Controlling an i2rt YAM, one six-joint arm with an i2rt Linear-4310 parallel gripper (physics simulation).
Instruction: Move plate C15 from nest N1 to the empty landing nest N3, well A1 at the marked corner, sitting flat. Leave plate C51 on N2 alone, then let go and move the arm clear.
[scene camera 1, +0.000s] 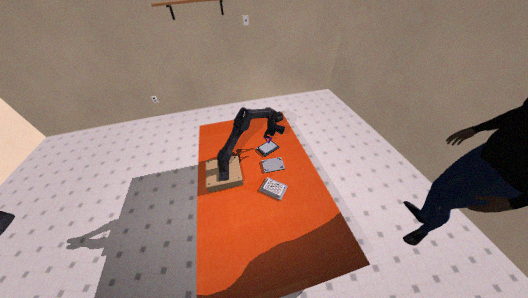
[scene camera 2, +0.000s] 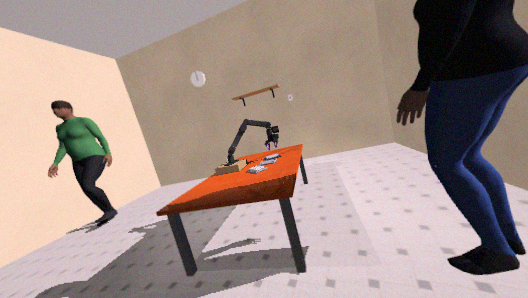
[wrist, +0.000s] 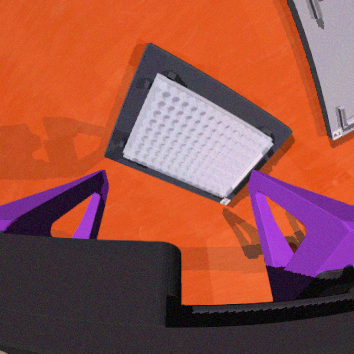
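Note:
A white plate with round wells (scene camera 1: 268, 147) (wrist: 195, 142) sits in a dark nest (wrist: 215, 90) at the table's far end. An empty light-grey nest with corner brackets, N3 (scene camera 1: 273, 165) (scene camera 2: 269, 161) (wrist: 332, 60), lies beside it; part shows in the wrist view. A white plate with square openings (scene camera 1: 274, 186) (scene camera 2: 257, 169) sits in a light-grey nest on the other side of the empty one. The plate names are not legible. My gripper (scene camera 1: 268, 140) (scene camera 2: 272, 145) (wrist: 178, 177) is open and empty above the dark nest, its purple fingertips apart, near the plate's labelled side in the wrist view.
The arm's wooden base (scene camera 1: 231, 186) (scene camera 2: 227, 170) stands on the orange table (scene camera 1: 225, 235) (scene camera 2: 215, 190). A person in black and blue (scene camera 1: 460, 175) (scene camera 2: 465, 100) stands beyond the table's right side, and a person in green (scene camera 2: 80, 137) at the left.

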